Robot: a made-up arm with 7 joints. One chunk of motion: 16 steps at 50 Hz.
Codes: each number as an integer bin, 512 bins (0 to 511) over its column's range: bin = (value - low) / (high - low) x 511, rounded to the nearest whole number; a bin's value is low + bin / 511 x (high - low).
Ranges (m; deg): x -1..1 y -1..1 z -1..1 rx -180..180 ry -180..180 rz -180..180
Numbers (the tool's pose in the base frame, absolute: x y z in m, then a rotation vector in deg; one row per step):
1: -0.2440 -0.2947 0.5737 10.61 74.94 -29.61
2: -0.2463 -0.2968 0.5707 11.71 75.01 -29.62
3: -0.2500 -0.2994 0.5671 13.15 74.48 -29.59
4: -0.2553 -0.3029 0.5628 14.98 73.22 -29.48
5: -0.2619 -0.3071 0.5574 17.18 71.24 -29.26
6: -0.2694 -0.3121 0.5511 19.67 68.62 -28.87
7: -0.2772 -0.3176 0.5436 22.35 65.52 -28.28
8: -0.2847 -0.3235 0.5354 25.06 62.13 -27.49
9: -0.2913 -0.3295 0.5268 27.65 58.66 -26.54
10: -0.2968 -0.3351 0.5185 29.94 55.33 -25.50
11: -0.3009 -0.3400 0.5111 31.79 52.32 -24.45
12: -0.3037 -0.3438 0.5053 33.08 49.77 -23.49
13: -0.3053 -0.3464 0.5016 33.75 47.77 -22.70
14: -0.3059 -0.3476 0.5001 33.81 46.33 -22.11
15: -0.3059 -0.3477 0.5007 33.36 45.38 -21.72
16: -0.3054 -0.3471 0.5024 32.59 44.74 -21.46
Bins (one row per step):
1: 193 180 402 271 362 213
2: 193 180 401 272 362 213
3: 192 179 400 274 361 213
4: 190 178 399 277 359 214
5: 189 177 398 280 357 214
6: 187 176 396 283 353 215
7: 185 174 394 287 349 215
8: 183 173 392 291 344 216
9: 181 171 390 295 339 218
10: 180 170 388 298 334 219
11: 179 169 386 301 330 221
12: 178 168 385 302 326 222
13: 177 167 384 303 323 223
14: 177 167 383 303 321 224
15: 177 167 383 303 320 225
16: 177 167 384 302 319 225

